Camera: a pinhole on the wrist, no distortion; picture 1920 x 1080 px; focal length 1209.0 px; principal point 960.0 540.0 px. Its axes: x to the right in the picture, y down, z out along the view. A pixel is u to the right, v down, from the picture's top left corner.
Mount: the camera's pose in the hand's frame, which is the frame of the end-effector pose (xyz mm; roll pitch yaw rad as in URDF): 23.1 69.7 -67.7 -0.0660 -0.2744 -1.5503
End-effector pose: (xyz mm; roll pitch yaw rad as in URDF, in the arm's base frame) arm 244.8 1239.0 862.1 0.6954 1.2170 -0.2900
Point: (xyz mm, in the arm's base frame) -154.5 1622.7 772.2
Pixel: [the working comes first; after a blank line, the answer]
In the camera's frame: 53.4 -79.6 -513.0

behind the camera
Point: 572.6 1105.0 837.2
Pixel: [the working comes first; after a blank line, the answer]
In the camera's frame: -12.1 101.0 361.1

920 878
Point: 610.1 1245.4 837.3
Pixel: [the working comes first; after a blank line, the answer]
In the camera's frame: -143.1 105.8 298.3

380 969
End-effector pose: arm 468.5 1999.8 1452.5 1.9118 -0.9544 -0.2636
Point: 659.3 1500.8 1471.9
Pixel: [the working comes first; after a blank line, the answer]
In the camera's frame: 304.7 138.3 502.9

1693 872
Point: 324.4 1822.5 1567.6
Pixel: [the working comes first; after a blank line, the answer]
In the camera's frame: -70.1 3.6 245.7

615 558
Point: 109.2 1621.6 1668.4
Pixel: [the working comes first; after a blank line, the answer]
In the camera's frame: -271.6 -14.3 482.3

279 504
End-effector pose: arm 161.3 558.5 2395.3 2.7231 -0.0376 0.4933
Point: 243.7 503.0 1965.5
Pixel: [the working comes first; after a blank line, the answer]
In the camera's frame: 293.4 -25.0 433.5

1778 470
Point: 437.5 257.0 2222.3
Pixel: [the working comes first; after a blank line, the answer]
In the camera's frame: -105.2 46.5 439.0

670 668
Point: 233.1 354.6 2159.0
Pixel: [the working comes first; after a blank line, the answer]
In the camera's frame: 69.9 -88.5 358.7

1195 242
